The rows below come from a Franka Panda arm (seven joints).
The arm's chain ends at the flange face. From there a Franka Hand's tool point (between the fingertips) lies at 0.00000 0.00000 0.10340 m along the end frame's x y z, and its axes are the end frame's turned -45 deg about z.
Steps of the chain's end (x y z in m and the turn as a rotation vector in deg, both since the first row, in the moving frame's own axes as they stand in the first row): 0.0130, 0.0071, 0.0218, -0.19, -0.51, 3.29; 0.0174, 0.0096, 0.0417, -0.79, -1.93, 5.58; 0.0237, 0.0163, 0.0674, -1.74, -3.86, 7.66; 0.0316, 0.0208, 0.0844, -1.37, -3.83, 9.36; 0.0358, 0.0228, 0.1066, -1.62, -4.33, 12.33; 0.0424, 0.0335, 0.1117, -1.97, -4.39, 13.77; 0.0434, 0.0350, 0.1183, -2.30, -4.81, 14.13
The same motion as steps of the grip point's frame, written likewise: 0.0033, 0.0138, 0.0218, 0.23, -0.49, 3.29; 0.0021, 0.0175, 0.0416, 0.81, -1.92, 5.58; -0.0017, 0.0251, 0.0671, 1.50, -3.96, 7.66; 0.0013, 0.0334, 0.0841, 1.74, -3.68, 9.36; 0.0020, 0.0372, 0.1063, 1.92, -4.21, 12.33; -0.0014, 0.0496, 0.1113, 1.71, -4.50, 13.77; -0.0026, 0.0512, 0.1179, 1.77, -5.03, 14.13
